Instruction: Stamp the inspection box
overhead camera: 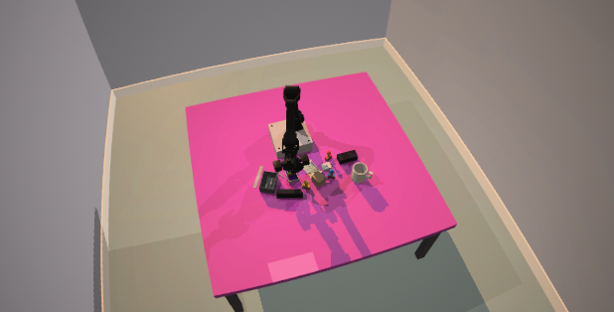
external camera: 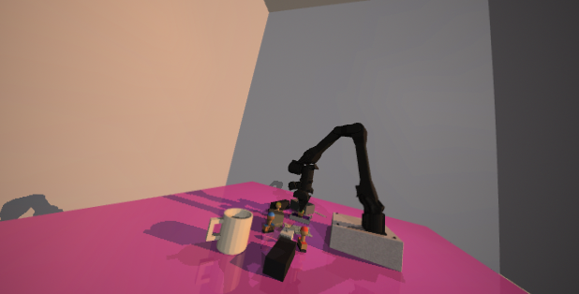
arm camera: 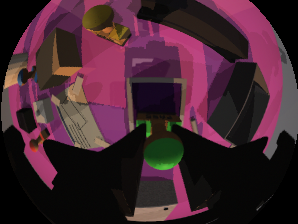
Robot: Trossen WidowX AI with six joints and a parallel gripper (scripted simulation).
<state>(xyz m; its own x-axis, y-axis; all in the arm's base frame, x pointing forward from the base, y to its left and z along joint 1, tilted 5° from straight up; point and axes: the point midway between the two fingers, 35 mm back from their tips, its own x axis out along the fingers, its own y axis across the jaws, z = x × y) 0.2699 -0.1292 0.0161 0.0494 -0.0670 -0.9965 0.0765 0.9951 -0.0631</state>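
The green-knobbed stamp is right at my gripper tip. From my gripper tip the other things lie so: yellow-knobbed stamp (10 cm ahead, 5 cm to the left, 2 cm below); then purple ink pad (3 cm below); then white card (1 cm behind, 12 cm to the left, 4 cm below).
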